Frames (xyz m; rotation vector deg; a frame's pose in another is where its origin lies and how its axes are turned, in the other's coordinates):
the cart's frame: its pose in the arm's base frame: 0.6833 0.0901 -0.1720 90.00 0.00 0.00
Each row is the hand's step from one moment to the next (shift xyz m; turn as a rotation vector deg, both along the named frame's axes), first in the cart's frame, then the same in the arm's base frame.
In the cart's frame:
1: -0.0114 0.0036 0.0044 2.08 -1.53 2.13
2: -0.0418 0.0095 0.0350 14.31 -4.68 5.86
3: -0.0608 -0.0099 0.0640 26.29 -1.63 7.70
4: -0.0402 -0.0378 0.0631 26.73 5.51 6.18
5: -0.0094 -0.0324 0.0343 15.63 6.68 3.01
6: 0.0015 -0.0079 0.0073 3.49 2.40 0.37
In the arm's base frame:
1: -0.0114 -0.0044 0.0036 2.08 -2.13 -1.53
2: -0.0418 -0.0350 0.0095 14.31 -5.86 -4.68
3: -0.0608 -0.0640 -0.0099 26.29 -7.70 -1.63
4: -0.0402 -0.0631 -0.0378 26.73 -6.18 5.51
5: -0.0094 -0.0343 -0.0324 15.63 -3.01 6.68
6: 0.0015 -0.0073 -0.0079 3.49 -0.37 2.40

